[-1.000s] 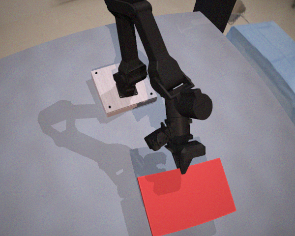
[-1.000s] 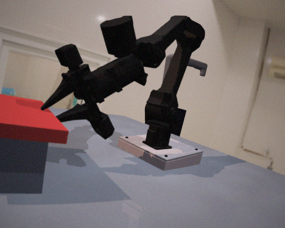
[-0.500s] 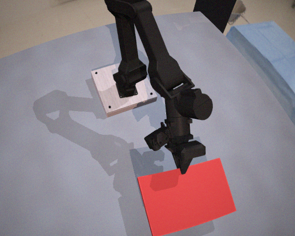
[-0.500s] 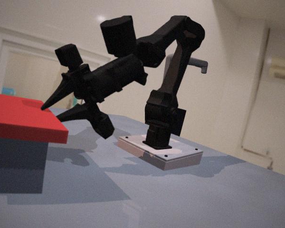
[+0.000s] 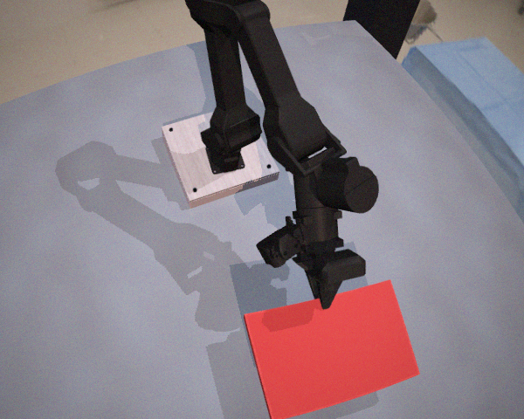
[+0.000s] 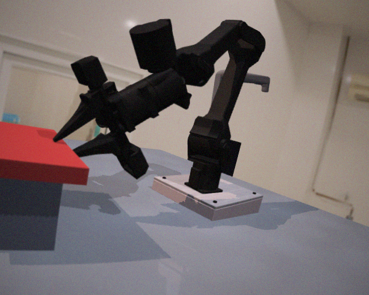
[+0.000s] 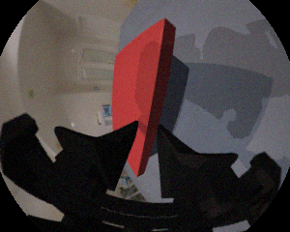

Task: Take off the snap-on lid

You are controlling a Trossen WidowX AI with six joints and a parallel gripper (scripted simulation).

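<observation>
My gripper tip is 8 cm short of the red lid and 1 cm to the left of it. The rest, counted from my gripper tip: storage box (7 cm ahead, 5 cm below, 1 cm to the right).
</observation>
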